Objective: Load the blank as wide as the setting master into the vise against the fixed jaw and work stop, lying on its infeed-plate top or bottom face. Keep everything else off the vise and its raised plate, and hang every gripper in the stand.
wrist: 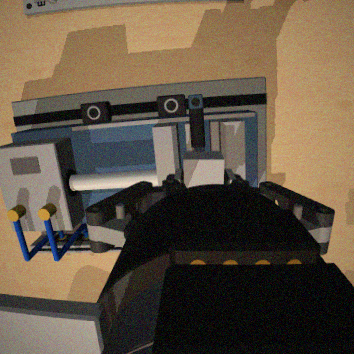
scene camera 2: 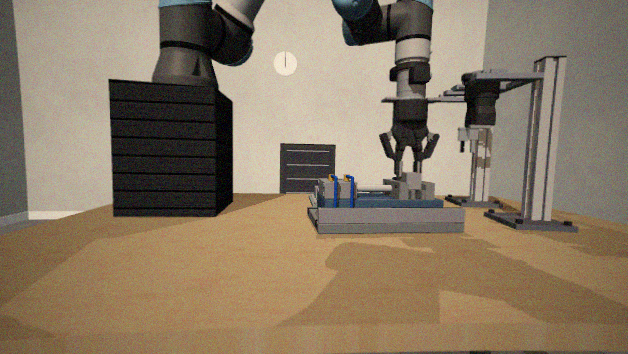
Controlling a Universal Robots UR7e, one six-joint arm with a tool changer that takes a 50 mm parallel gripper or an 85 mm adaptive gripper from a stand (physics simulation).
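Frame: origin at the arm's base, x back, y right, z up, level; metres.
Seen in the pictures: hand, tool point: (scene camera 2: pixel 410 93); arm's base, link origin: (scene camera 2: pixel 186 90).
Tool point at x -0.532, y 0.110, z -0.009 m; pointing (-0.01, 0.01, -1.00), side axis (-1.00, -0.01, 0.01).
Pixels of each thing's top centre, then the offset from my tool point to it. "*": a spot on its surface instead.
- light grey block, top centre: (wrist: pixel 203 194) (scene camera 2: pixel 409 172) dx -0.002, dy +0.011, dz -0.178 m
- vise's moving jaw, top centre: (wrist: pixel 168 181) (scene camera 2: pixel 395 180) dx +0.029, dy +0.007, dz -0.198 m
- vise's grey end block, top centre: (wrist: pixel 30 190) (scene camera 2: pixel 336 180) dx +0.165, dy +0.017, dz -0.198 m
- labelled grey plate, surface spot: (wrist: pixel 135 3) * dx +0.071, dy -0.173, dz -0.292 m
A light grey block (scene camera 2: pixel 412 181) (wrist: pixel 203 167) stands between the vise's moving jaw (scene camera 2: pixel 397 188) (wrist: pixel 165 150) and fixed jaw (scene camera 2: pixel 428 190) (wrist: pixel 233 150). Its underside is hidden, so contact with the vise floor cannot be told. The black work stop arm (wrist: pixel 197 127) reaches to its far side. My adaptive gripper (scene camera 2: pixel 408 172) (wrist: pixel 203 178) points straight down, with its fingertips close against the block's left and right sides; it looks shut on the block. The parallel gripper (scene camera 2: pixel 481 107) hangs in the stand (scene camera 2: pixel 541 145). The setting master cannot be made out.
The vise's raised plate (scene camera 2: pixel 390 220) (wrist: pixel 250 88) carries two black clamps (wrist: pixel 94 112) (wrist: pixel 171 105) in the wrist view. Blue handles (scene camera 2: pixel 335 192) (wrist: pixel 22 240) stick up by the vise's grey end block (wrist: pixel 37 185). A black pedestal (scene camera 2: pixel 162 150) stands left. A labelled grey plate (wrist: pixel 135 5) lies beyond the vise.
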